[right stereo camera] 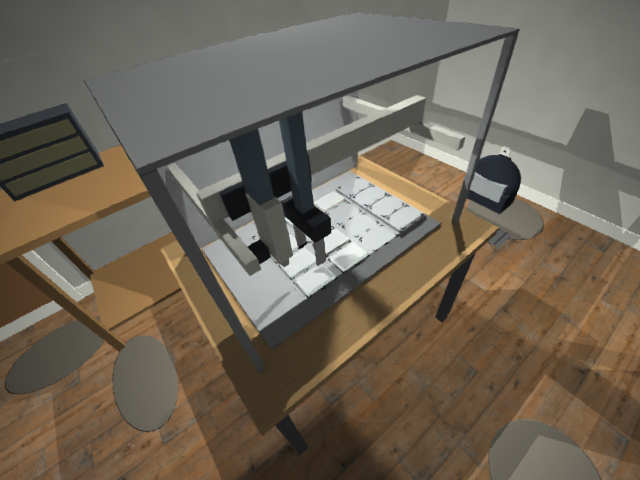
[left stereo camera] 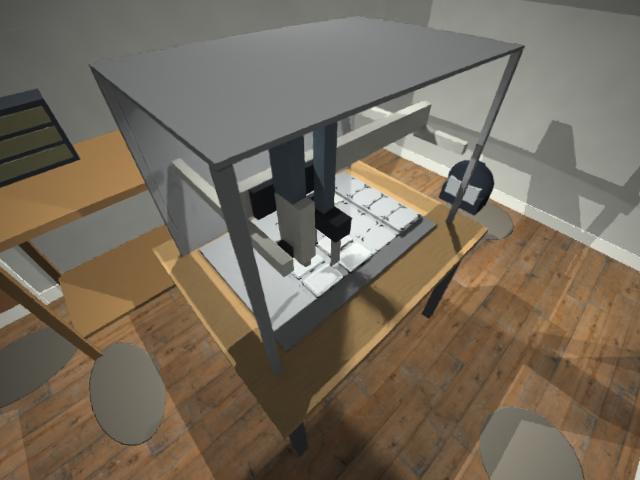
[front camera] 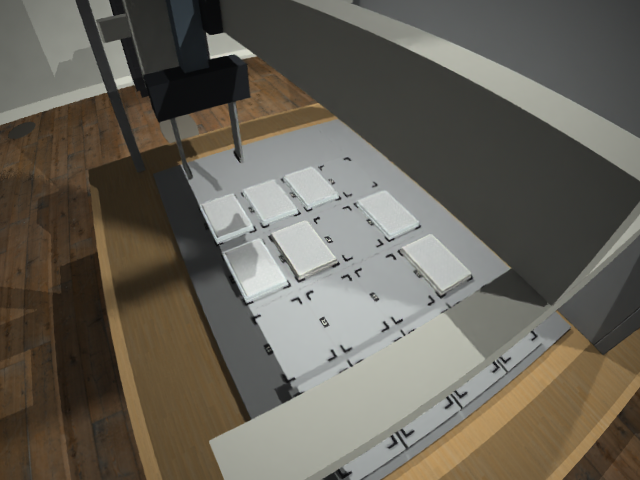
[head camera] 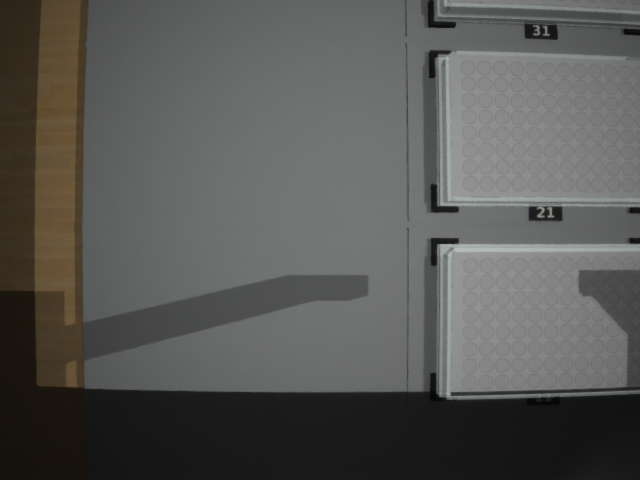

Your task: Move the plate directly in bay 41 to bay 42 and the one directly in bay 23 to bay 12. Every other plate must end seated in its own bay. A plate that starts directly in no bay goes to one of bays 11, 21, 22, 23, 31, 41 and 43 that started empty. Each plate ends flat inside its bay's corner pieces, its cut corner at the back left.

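Places are measured from the robot's base along level axes (x back, y down, z right), in metres.
Where they show: gripper, fingertip midpoint: (right stereo camera: 311, 254) (left stereo camera: 323, 254) (front camera: 214, 165); robot's base, origin of the base link: (right stereo camera: 308, 297) (left stereo camera: 318, 297) (front camera: 200, 208) (head camera: 435, 393).
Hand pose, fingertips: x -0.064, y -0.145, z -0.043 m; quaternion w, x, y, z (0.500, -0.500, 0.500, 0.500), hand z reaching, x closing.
Each offset is from my fingertips to the top centre of the thing. "pt": to the spot under its first point.
The gripper (front camera: 215, 167) (right stereo camera: 310, 253) is open and empty, raised over the deck's far-left part in the front view. Plates lie flat in bay 11 {pt dz +0.001, dx +0.001, dy +0.131 m} (front camera: 224, 214) (head camera: 516, 320), bay 21 {pt dz -0.105, dx -0.006, dy +0.131 m} (front camera: 269, 200) (head camera: 542, 129) and bay 31 {pt dz -0.211, dx -0.007, dy +0.131 m} (front camera: 310, 186) (head camera: 542, 4). Other plates sit in bay 12 {pt dz +0.005, dx -0.190, dy +0.131 m} (front camera: 256, 276), bay 22 {pt dz -0.105, dx -0.171, dy +0.131 m} (front camera: 303, 248), bay 42 {pt dz -0.318, dx -0.168, dy +0.131 m} (front camera: 387, 212) and bay 43 {pt dz -0.317, dx -0.332, dy +0.131 m} (front camera: 436, 262). The plates in bays 11 and 21 show cut corners at the upper left in the head view. Bays 41, 32, 13, 23 and 33 hold no plate. The jaws do not show in the head view.
The parked pipetting stage (left stereo camera: 295, 229) (right stereo camera: 268, 227) hangs beside the gripper. A pale beam (front camera: 356, 397) crosses the front view's foreground and hides part of the deck. A frame post {pt dz +0.158, dx +0.328, dy -0.342 m} (left stereo camera: 248, 268) (right stereo camera: 206, 279) stands at the table corner.
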